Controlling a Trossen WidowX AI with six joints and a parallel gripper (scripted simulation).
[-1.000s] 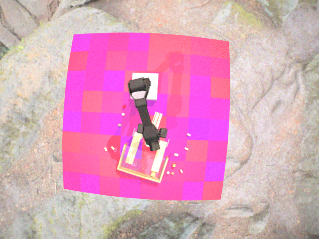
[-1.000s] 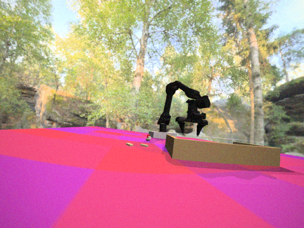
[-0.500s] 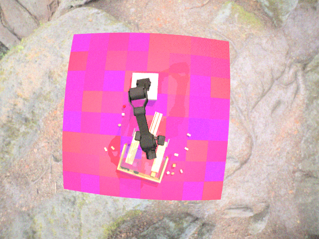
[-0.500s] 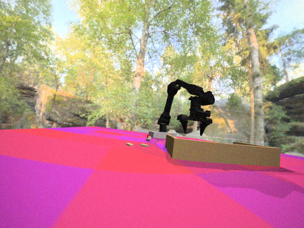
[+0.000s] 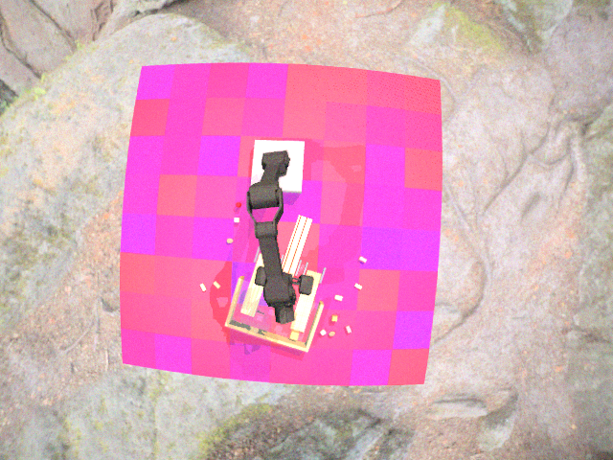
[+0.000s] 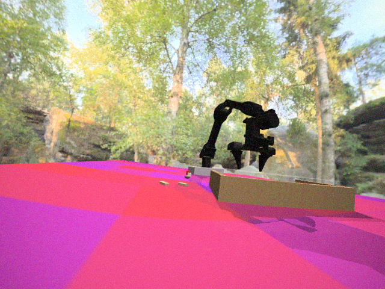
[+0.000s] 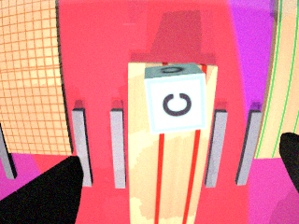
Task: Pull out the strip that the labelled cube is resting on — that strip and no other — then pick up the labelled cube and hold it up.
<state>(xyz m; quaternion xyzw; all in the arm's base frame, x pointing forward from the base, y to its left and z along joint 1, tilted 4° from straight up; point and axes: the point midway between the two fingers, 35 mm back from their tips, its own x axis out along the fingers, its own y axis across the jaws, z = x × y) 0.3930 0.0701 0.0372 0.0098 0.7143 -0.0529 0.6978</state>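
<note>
Now: the cube 40 mm below my gripper tip and 10 mm ahead of it.
</note>
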